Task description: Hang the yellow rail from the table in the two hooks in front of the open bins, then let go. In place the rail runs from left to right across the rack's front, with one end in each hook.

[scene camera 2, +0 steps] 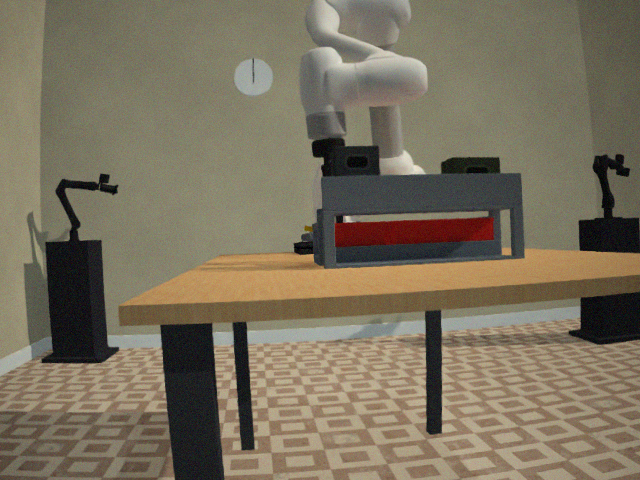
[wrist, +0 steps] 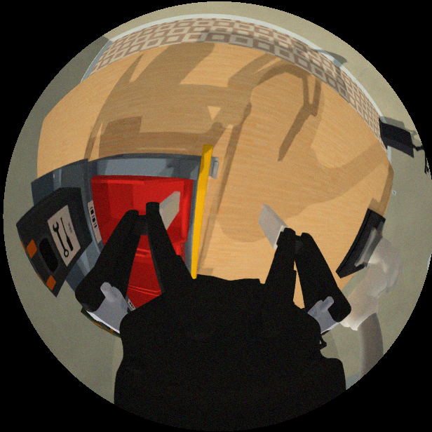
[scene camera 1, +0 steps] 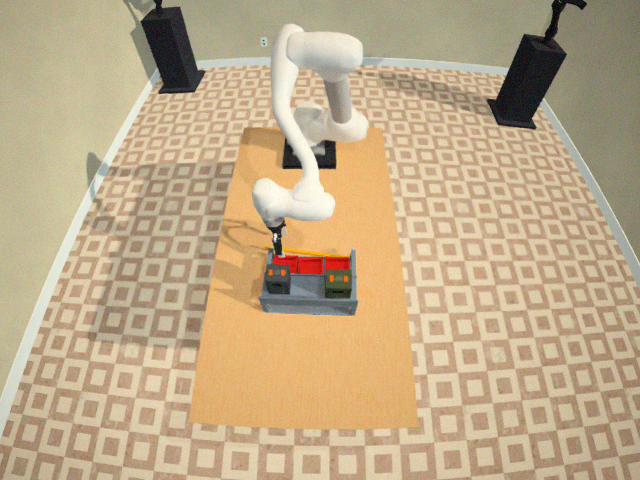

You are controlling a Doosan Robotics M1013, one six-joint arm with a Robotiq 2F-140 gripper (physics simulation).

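Seen in the pictures: gripper, fingertip midpoint: (scene camera 1: pixel 283 245); arm's base at its link origin: (scene camera 1: pixel 310 144).
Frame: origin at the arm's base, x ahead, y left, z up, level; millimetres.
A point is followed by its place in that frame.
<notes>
The yellow rail (scene camera 1: pixel 310 252) @[z 3, x 711, y 56 mm] (scene camera 2: pixel 308 228) @[z 34, x 719, y -135 mm] (wrist: pixel 202 200) lies slantwise along the front of the grey rack (scene camera 1: pixel 310 305) @[z 69, x 987, y 78 mm] (scene camera 2: pixel 421 192) @[z 88, x 986, y 59 mm] (wrist: pixel 142 166). Its left end lies over the left hook (scene camera 2: pixel 306 237) @[z 12, x 13, y -113 mm] (wrist: pixel 215 168) and sticks out past the rack's left side. Its right end stops just short of the right side post in scene camera 1; the right hook cannot be made out. My gripper (scene camera 1: pixel 279 255) @[z 13, x 686, y -68 mm] (wrist: pixel 220 206) is open and empty, above the left part of the rail, one finger over the red bins (scene camera 1: pixel 310 265) @[z -32, x 757, y 59 mm] (scene camera 2: pixel 413 231) @[z 18, x 903, y 60 mm] (wrist: pixel 115 197), the other over the table. In scene camera 2 it is mostly hidden.
A dark grey box (scene camera 1: pixel 278 285) @[z 151, x 947, y -43 mm] (scene camera 2: pixel 361 151) @[z 170, x 945, y -41 mm] (wrist: pixel 75 200) stands on the rack's top at left, a green box (scene camera 1: pixel 338 291) @[z 125, x 947, y 183 mm] (scene camera 2: pixel 457 164) @[z 142, x 949, y 142 mm] at right. The arm's black base (scene camera 1: pixel 310 163) stands on the wooden table (scene camera 1: pixel 310 372) @[z -42, x 1224, y 92 mm] (scene camera 2: pixel 268 284) @[z -41, x 1266, y -212 mm] (wrist: pixel 300 200).
</notes>
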